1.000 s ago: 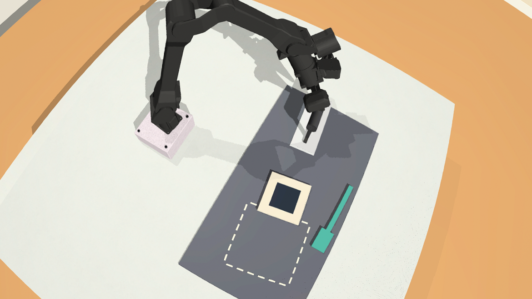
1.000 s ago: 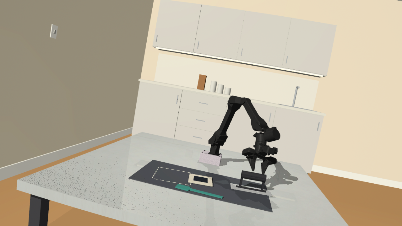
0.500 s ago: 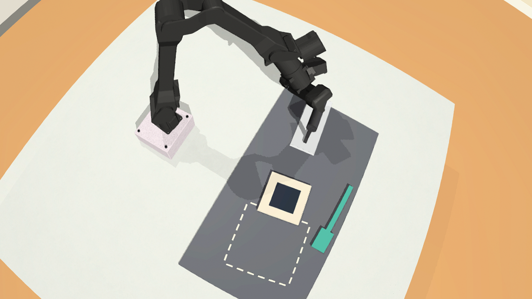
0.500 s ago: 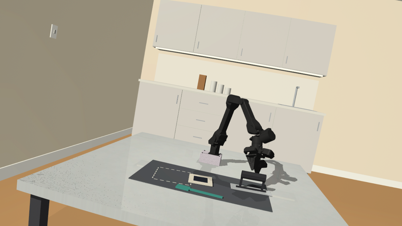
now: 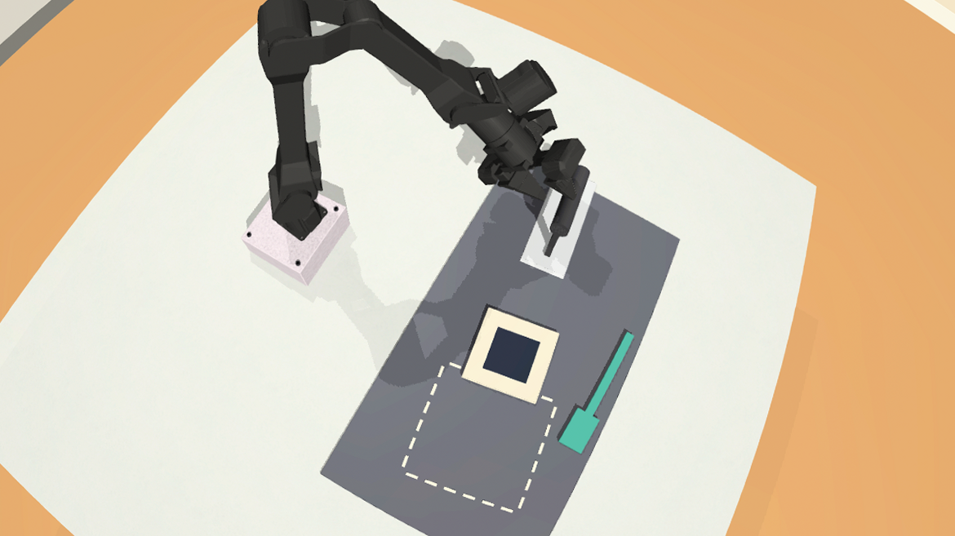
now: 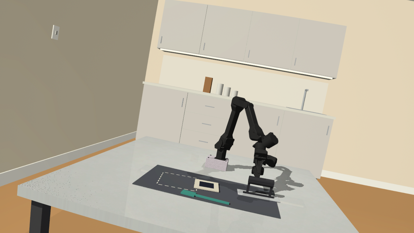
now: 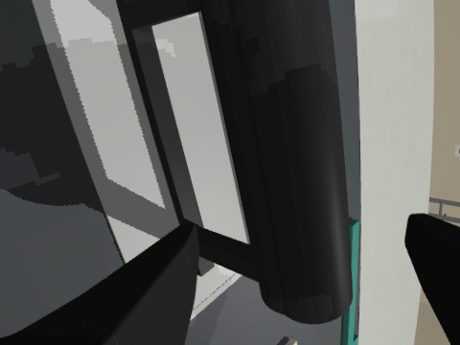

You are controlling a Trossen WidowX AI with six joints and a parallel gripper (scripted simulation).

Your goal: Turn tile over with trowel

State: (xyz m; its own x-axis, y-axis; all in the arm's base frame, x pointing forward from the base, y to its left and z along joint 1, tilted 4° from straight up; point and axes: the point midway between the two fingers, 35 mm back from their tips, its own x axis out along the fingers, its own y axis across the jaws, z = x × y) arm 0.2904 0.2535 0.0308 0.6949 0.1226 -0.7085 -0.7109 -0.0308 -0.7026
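My gripper tip is 5 cm above the black-handled float and 2 cm short of it. From my gripper tip the other things lie so: cream tile: 23 cm to the right, 8 cm below, 8 cm ahead; then teal long-handled tool: 22 cm ahead, 21 cm to the right, 8 cm below; then dark mat: 21 cm to the right, 11 cm below, 8 cm ahead.
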